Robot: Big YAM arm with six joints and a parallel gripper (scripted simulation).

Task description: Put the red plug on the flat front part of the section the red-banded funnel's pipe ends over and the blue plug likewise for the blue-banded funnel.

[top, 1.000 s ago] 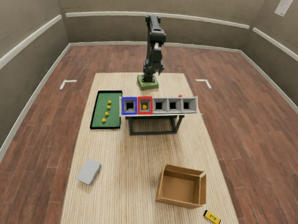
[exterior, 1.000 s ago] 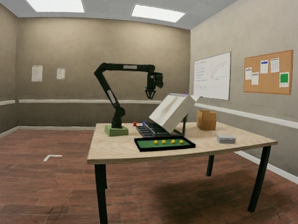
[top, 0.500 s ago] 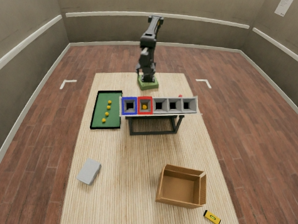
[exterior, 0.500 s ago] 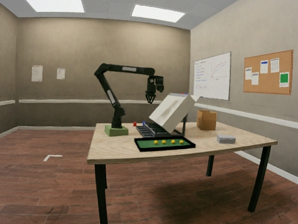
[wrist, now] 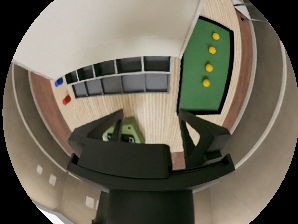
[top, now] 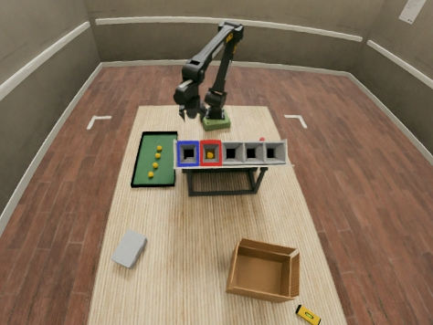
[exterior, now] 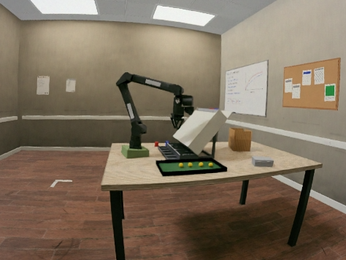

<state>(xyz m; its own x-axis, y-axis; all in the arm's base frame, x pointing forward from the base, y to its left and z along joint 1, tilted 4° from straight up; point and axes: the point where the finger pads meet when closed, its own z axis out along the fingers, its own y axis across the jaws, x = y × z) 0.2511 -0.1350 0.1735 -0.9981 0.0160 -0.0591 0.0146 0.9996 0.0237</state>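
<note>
My gripper is now 40 mm short of the green marble tray, 190 mm to the left of it and 210 mm above it. Also, from my hand: yellow level (810 mm ahead, 400 mm to the left, 200 mm below); then white cover (160 mm ahead, 140 mm to the left, 10 mm below); then grey block (530 mm ahead, 250 mm to the right, 190 mm below).
</note>
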